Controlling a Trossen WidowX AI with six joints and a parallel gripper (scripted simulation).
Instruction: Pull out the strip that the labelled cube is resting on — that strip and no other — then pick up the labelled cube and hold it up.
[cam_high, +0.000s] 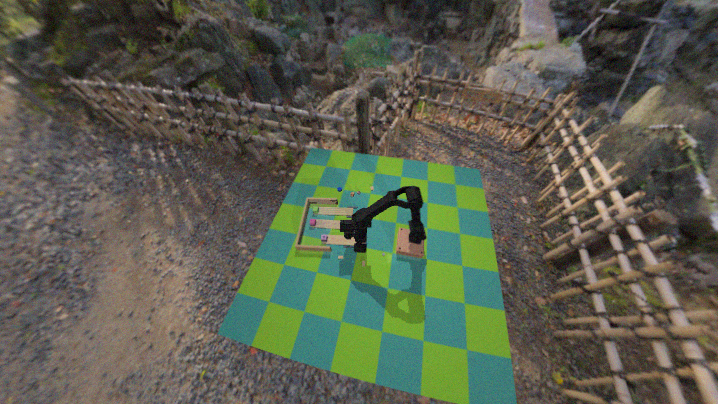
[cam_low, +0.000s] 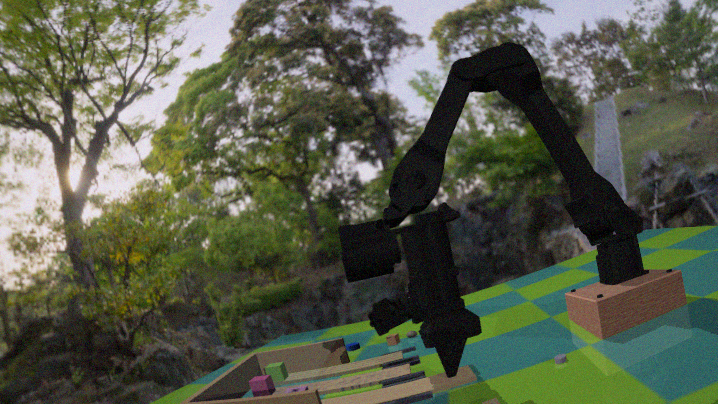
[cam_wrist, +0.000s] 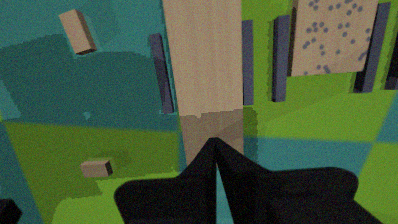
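Right now the wooden strip is 90 mm ahead of my gripper tip and 20 mm to the left of it. Round my gripper tip: labelled cube (200 mm ahead, 40 mm to the left, 20 mm above).
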